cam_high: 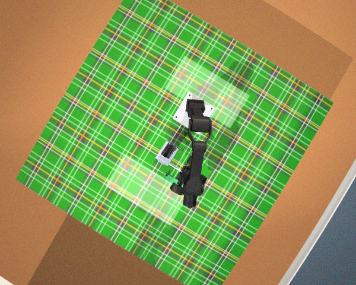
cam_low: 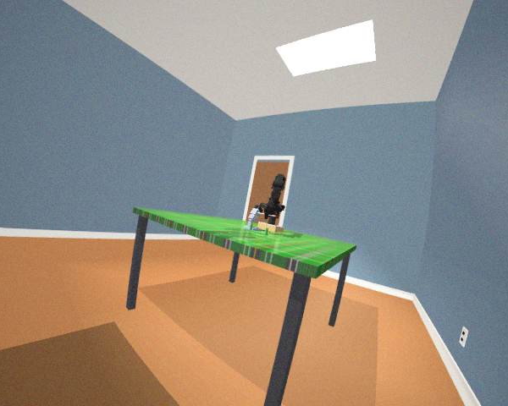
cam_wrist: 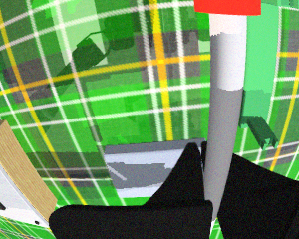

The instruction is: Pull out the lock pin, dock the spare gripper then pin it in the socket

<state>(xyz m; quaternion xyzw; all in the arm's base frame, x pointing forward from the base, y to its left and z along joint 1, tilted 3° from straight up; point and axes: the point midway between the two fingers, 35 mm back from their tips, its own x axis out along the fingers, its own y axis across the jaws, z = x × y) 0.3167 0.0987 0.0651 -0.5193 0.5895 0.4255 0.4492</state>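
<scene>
Right now the socket is 110 mm to the right of my gripper tip, 40 mm below it and 30 mm behind it. Also, from my gripper tip: green translucent block 80 mm ahead, 70 mm below; spare gripper 110 mm to the right, 40 mm behind, 30 mm above.
</scene>
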